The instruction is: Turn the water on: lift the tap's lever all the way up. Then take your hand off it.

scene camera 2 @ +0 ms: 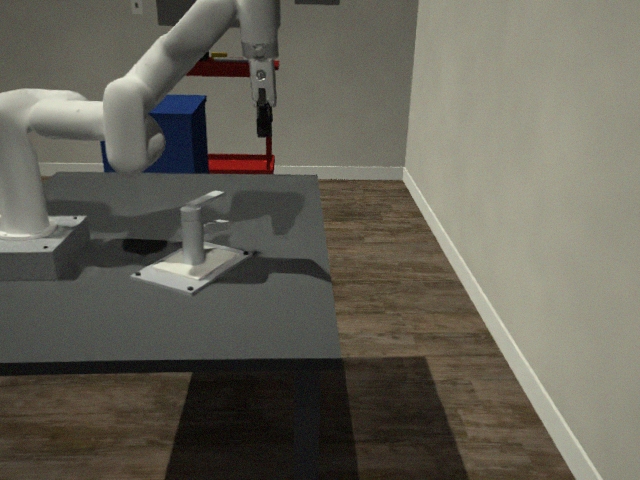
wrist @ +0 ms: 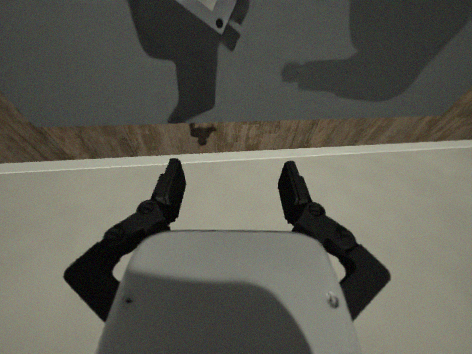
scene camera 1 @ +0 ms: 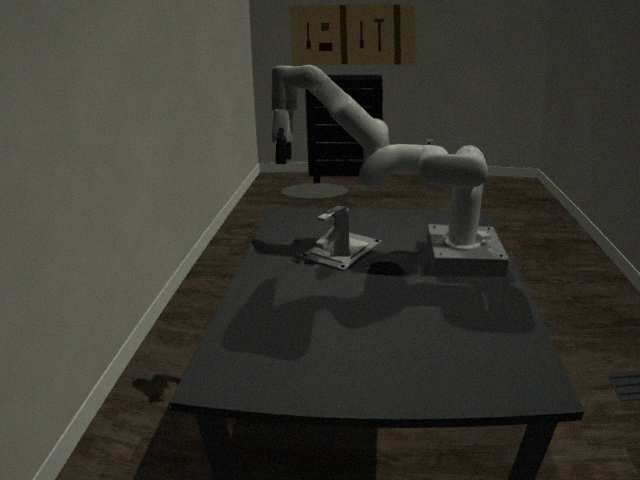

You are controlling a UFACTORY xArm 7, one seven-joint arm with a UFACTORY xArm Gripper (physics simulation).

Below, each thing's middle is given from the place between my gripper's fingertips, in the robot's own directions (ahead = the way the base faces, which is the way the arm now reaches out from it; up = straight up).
The square base plate (scene camera 2: 147, 275) is 31 cm below my hand, 17 cm behind it and 4 cm to the right of it.
